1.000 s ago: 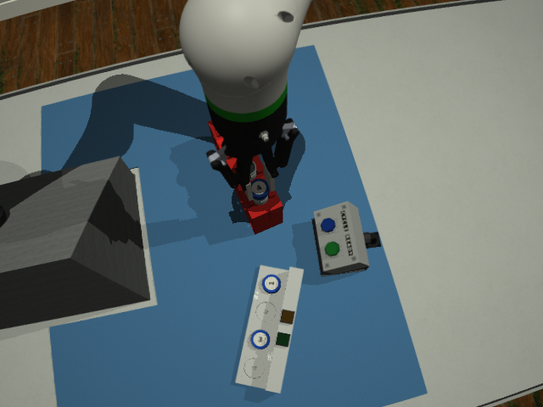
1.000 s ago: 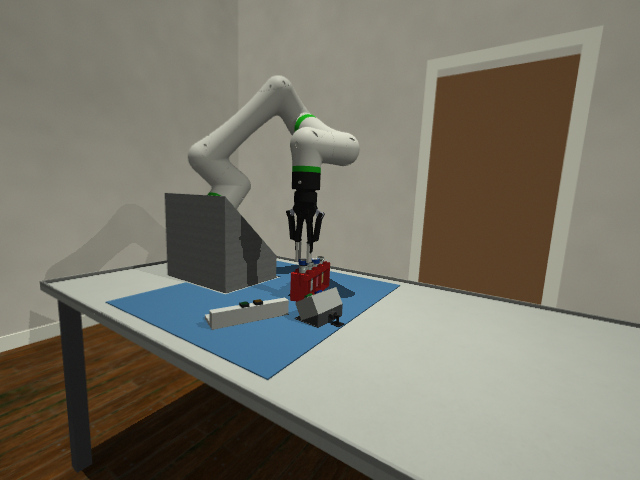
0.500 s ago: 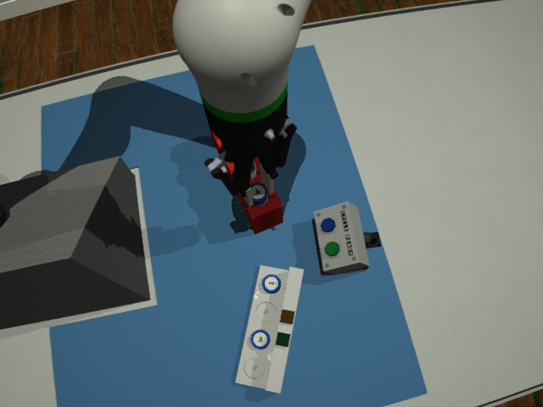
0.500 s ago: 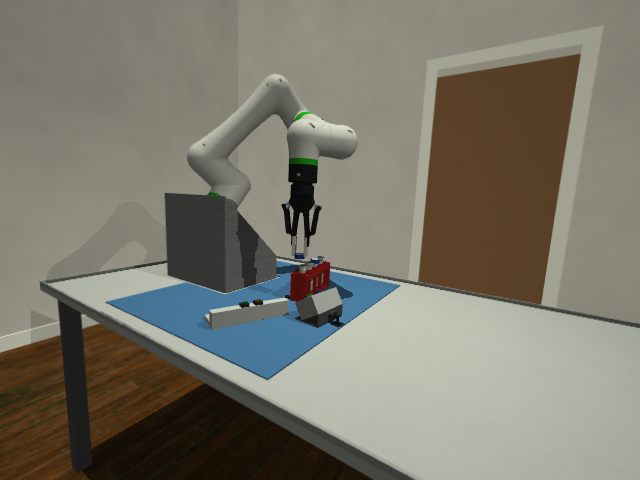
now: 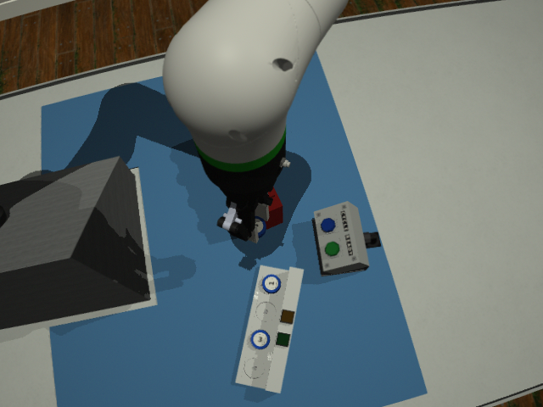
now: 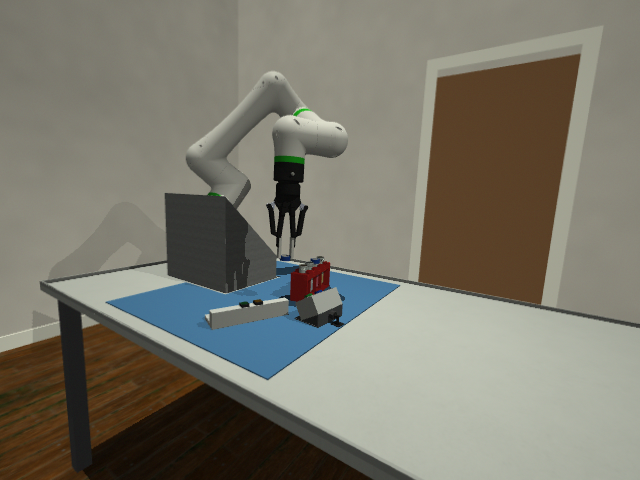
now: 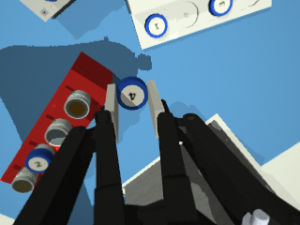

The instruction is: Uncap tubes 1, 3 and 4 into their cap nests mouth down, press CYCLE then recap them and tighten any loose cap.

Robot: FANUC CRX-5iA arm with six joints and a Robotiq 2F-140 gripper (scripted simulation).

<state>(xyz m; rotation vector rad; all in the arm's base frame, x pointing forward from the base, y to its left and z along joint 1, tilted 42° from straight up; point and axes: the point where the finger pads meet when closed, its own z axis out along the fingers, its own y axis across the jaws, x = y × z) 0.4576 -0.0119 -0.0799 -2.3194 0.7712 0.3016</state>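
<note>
The blue cycle key is 130 mm ahead of my hand and 120 mm below it. From my hand the other things lie so: green ready key: 130 mm ahead, 40 mm to the right, 120 mm below; small desk: 150 mm ahead, 20 mm to the right, 130 mm below.
</note>
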